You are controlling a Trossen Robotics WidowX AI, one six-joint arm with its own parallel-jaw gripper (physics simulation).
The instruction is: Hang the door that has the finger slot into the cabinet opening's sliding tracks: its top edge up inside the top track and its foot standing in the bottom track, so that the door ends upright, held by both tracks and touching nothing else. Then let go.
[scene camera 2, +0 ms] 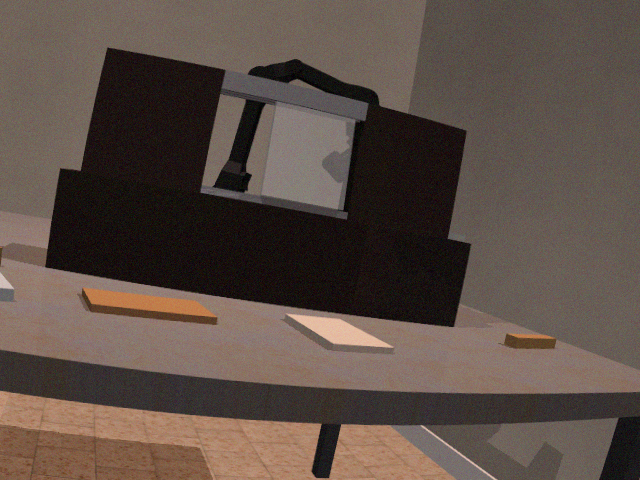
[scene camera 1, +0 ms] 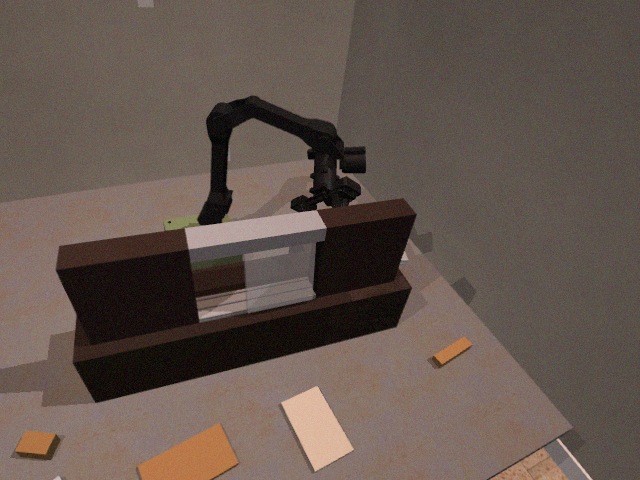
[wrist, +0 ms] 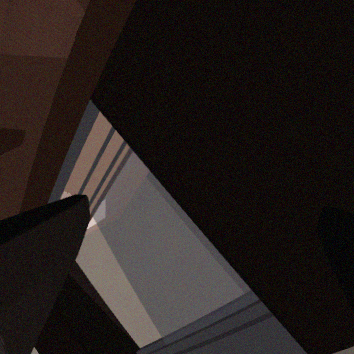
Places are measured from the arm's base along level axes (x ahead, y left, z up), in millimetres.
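Pixels of known places: gripper, between the fingertips: (wrist: 205,213).
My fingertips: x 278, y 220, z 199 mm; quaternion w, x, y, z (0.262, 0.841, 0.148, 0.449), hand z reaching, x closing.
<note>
Ahead of a thing's pixels: the offset from my fingertips to its middle. "spot": to the spot under its first point.
The dark cabinet (scene camera 1: 126,291) (scene camera 2: 206,242) (wrist: 210,125) stands upright on the table. Its opening has a pale top track {73 mm ahead, 179 mm right, 82 mm up} (scene camera 1: 255,233) (scene camera 2: 294,94) (wrist: 215,327) and a grooved bottom track {spot: 82 mm ahead, 259 mm right, 108 mm down} (scene camera 1: 222,308) (scene camera 2: 232,195). A see-through pale panel {97 mm ahead, 135 mm right, 13 mm down} (scene camera 1: 279,271) (scene camera 2: 310,155) (wrist: 175,260) stands upright across the opening's right part in the scene views. No finger slot shows on it, so I cannot tell which door it is. My gripper (scene camera 1: 326,200) (wrist: 205,213) is open and empty, behind the cabinet's right side panel in scene camera 1. The cabinet hides its fingertips there.
A cream plate {328 mm ahead, 113 mm right, 275 mm down} (scene camera 1: 316,428) (scene camera 2: 338,333), an orange plate {320 mm ahead, 384 mm right, 275 mm down} (scene camera 1: 188,454) (scene camera 2: 149,305) and a small orange bar {265 mm ahead, 300 mm left, 270 mm down} (scene camera 1: 452,351) (scene camera 2: 530,341) lie before the cabinet. An orange block {196 mm ahead, 657 mm right, 265 mm down} (scene camera 1: 37,443) lies left. A green board (scene camera 1: 178,223) is at the arm's base. A pale edge (scene camera 1: 404,256) shows behind the cabinet's right end.
</note>
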